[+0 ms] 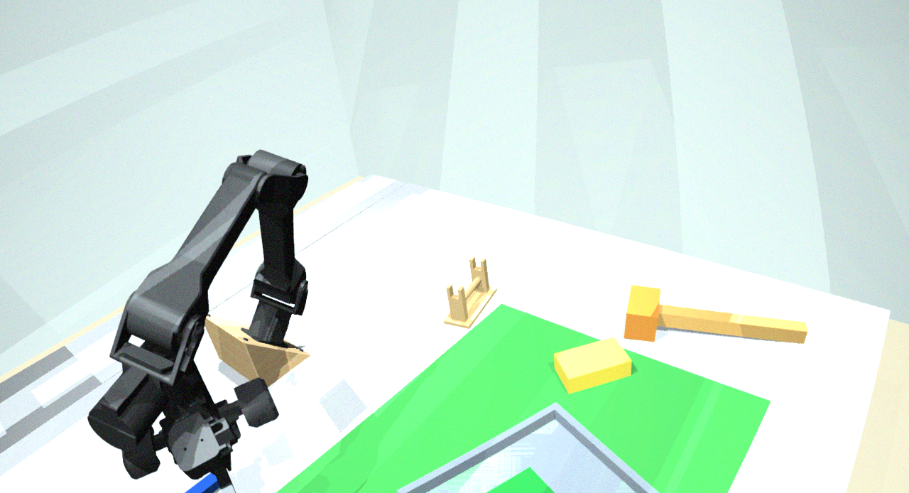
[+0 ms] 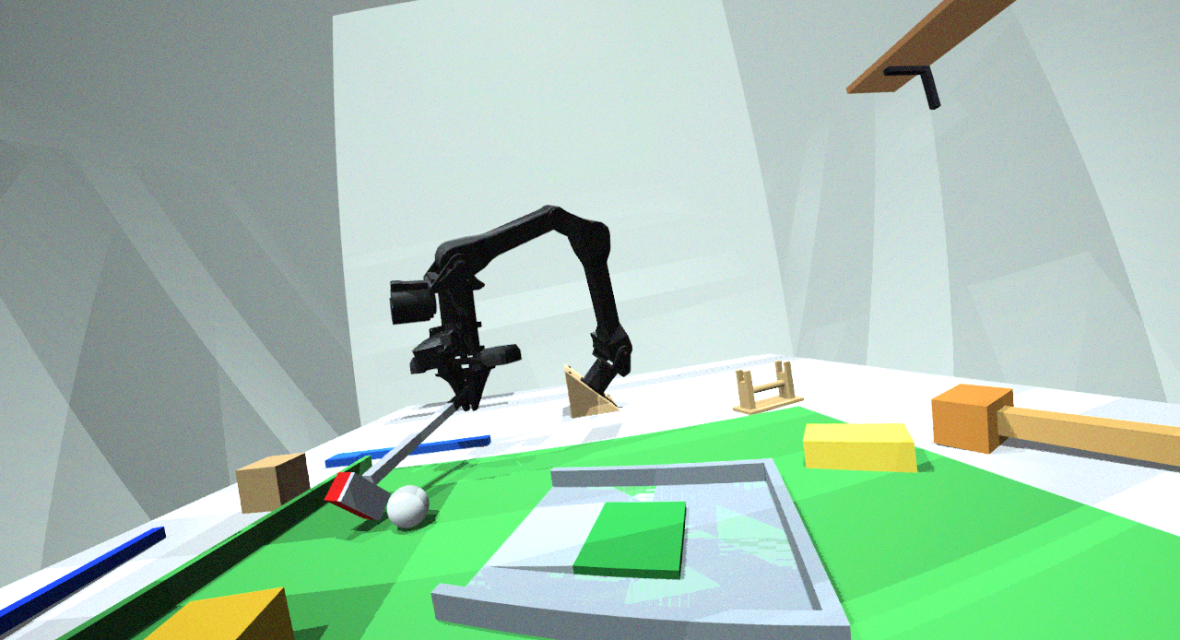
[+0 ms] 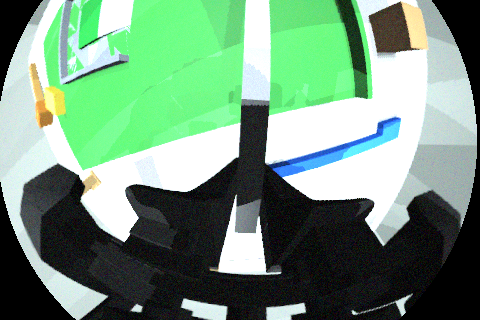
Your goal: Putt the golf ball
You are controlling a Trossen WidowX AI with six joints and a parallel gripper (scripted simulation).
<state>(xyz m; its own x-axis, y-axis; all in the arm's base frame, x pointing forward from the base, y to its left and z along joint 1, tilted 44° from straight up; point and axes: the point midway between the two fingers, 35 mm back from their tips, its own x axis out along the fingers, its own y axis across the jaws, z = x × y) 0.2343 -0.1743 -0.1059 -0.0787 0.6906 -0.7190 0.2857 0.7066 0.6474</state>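
Right now the red putter is 12 cm ahead of my gripper tip, 3 cm to the right of it and 1 cm below it. The rest, counted from my gripper tip: tan cube: 26 cm to the right, 12 cm ahead, 5 cm below; white golf ball: 22 cm ahead, 5 cm below; grey frame: 29 cm ahead, 25 cm to the left, 7 cm below.
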